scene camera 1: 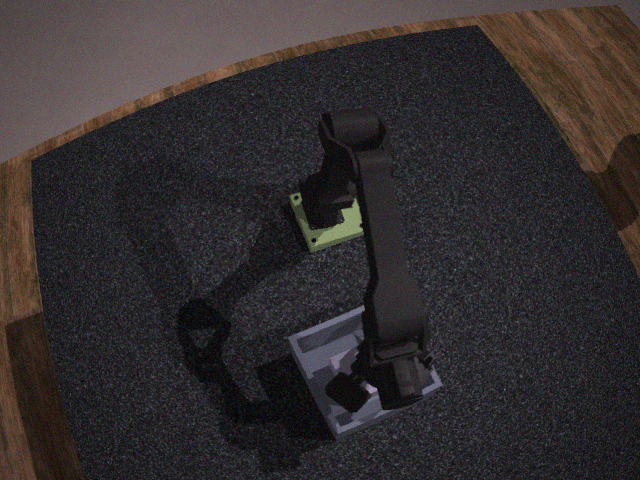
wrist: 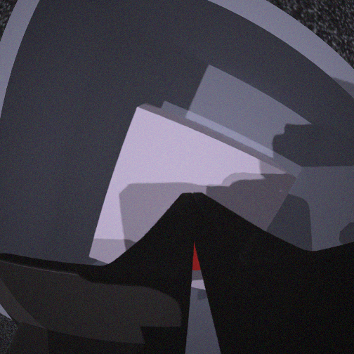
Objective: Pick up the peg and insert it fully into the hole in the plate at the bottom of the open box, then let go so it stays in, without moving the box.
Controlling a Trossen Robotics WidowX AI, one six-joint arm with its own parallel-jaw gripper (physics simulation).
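Places are measured from the arm's base along level axes (x ahead, y left, z up), in millimetres.
Pixels of known places: arm's base, origin of its link: [scene camera 1: 322,211].
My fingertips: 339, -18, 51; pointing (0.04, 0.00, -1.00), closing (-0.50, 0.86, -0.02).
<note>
For each thing: its top centre in the pictures, then the offset to it from my fingertips, as dx, dy, dz. Level surfaces: height alone.
- open grey box, centre of its top: [scene camera 1: 367,363] -17, -11, +24
- pale pink plate, centre of its top: [scene camera 1: 365,368] -17, -11, -13
- dark mat, height of its surface: dz -74
The open grey box [scene camera 1: 312,381] [wrist: 17,42] stands on the dark mat, partly under the arm. The pale pink plate [scene camera 1: 339,360] [wrist: 150,150] lies at its bottom, partly covered by the gripper and its shadow. My gripper [wrist: 191,202] is shut with nothing between its fingertips. It points down into the box over the plate; its tips cannot be made out in the scene view. A small bit of the red peg [wrist: 195,262] shows through the narrow slit between the fingers in the wrist view. The rest of the peg and the hole are hidden, so the peg's depth cannot be told.
The arm's yellow-green base plate [scene camera 1: 336,237] is fixed on the dark mat [scene camera 1: 155,232] behind the box. The arm [scene camera 1: 390,248] reaches from there over the box's right part. The box walls surround the gripper closely. Wooden table [scene camera 1: 568,51] shows around the mat.
</note>
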